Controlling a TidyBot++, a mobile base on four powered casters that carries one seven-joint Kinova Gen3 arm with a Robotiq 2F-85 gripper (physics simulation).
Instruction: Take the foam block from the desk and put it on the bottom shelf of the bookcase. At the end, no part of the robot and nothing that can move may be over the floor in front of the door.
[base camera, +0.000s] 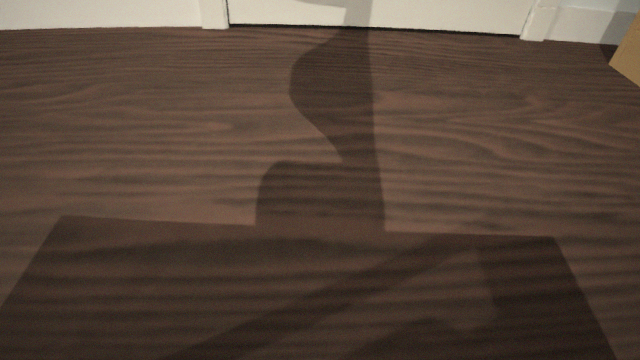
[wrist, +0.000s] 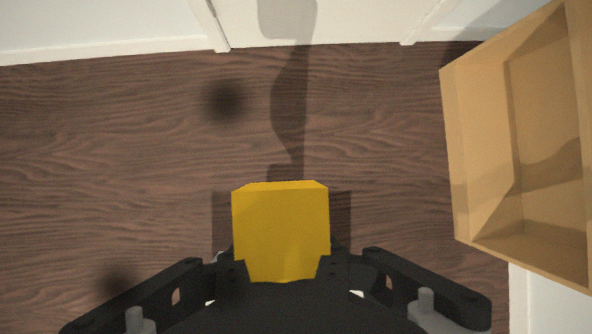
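Frame: origin at the arm's base, x right, y ahead, z up, level; centimetres.
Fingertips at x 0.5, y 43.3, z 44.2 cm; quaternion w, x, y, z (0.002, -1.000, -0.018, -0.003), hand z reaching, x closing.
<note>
A point is followed by its place in that frame.
The yellow foam block (wrist: 281, 225) @(z 50.1, x 0.3, y 46.2 cm) is held between the fingers of my gripper (wrist: 284, 244) @(z 44.2, x 0.5, y 43.3 cm), which is shut on it, at the lower middle of the wrist view. The block is above the floor. The wooden bookcase (wrist: 462, 150) @(z -30.4, x 77.2, y 55.2 cm) (base camera: 631, 57) @(z -35.4, x 73.9, y 88.6 cm) stands at the right; in the base camera view a small part of it shows at the right edge. Its open shelves show in the wrist view, to the right of the block and apart from it. The white door (base camera: 425, 17) @(z -35.7, x 26.9, y 103.5 cm) (wrist: 360, 22) @(z -23.6, x 30.4, y 103.7 cm) is straight ahead at the top of both views. The desk does not show.
The dark wood floor (base camera: 150, 125) @(z -39.6, x -25.9, y 57.2 cm) (wrist: 125, 150) @(z -39.7, x -67.3, y 55.9 cm) reaches up to the door. Door frame posts (base camera: 215, 14) @(z -36.0, x -24.7, y 98.7 cm) (wrist: 216, 30) @(z -23.2, x -23.6, y 98.8 cm) and white baseboards stand on both sides of the door. The robot's shadow falls on the floor towards the door and onto it. A wall shows below the bookcase in the wrist view.
</note>
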